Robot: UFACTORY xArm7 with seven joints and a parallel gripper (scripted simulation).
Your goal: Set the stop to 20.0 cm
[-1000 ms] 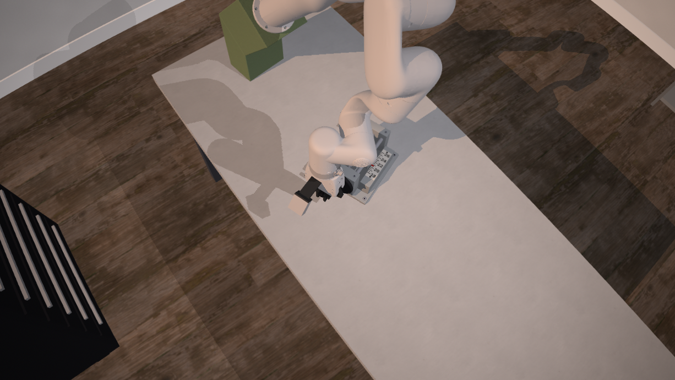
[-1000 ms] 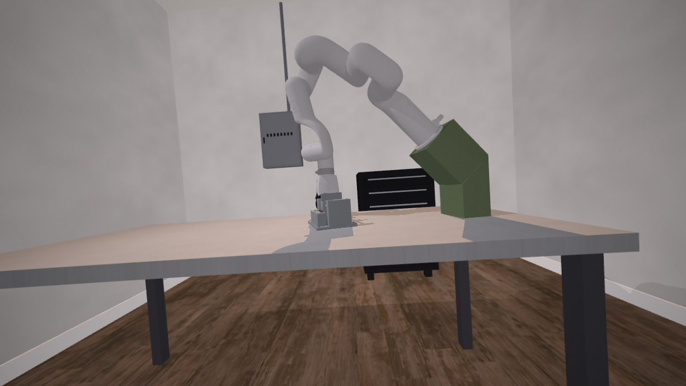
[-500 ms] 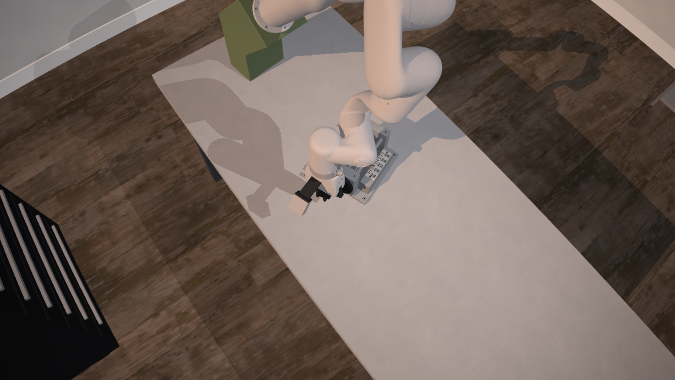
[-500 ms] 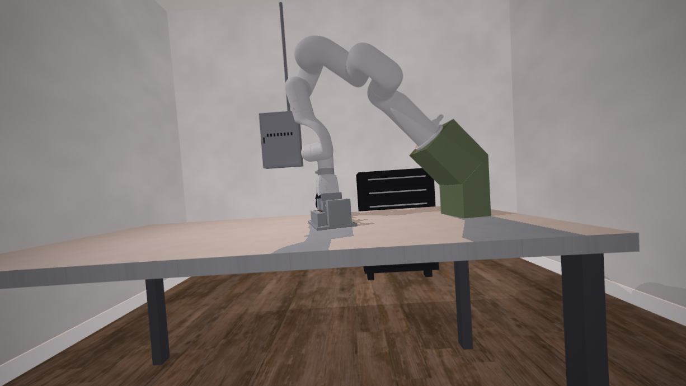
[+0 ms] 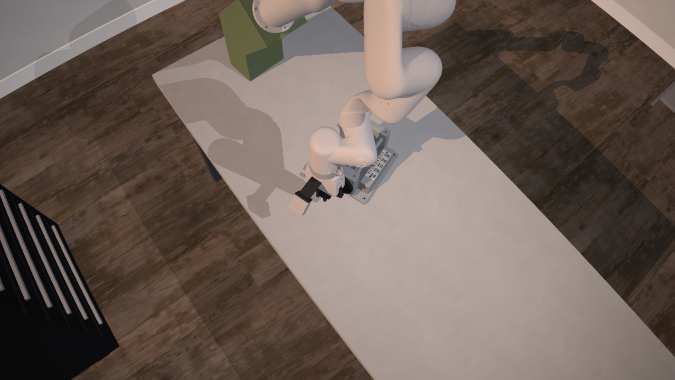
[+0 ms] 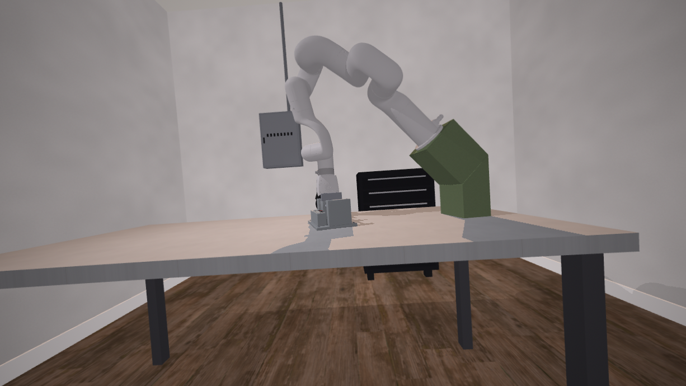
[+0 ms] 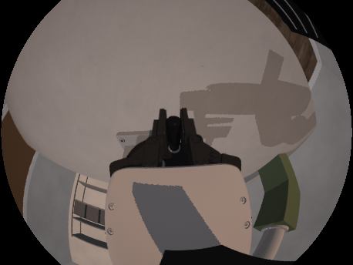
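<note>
Right now my hand is 10 mm to the right of the handwheel knob. From my hand the other things lie so: black handwheel: 20 mm to the left; then grey stop block: 150 mm to the left, 40 mm above.
</note>
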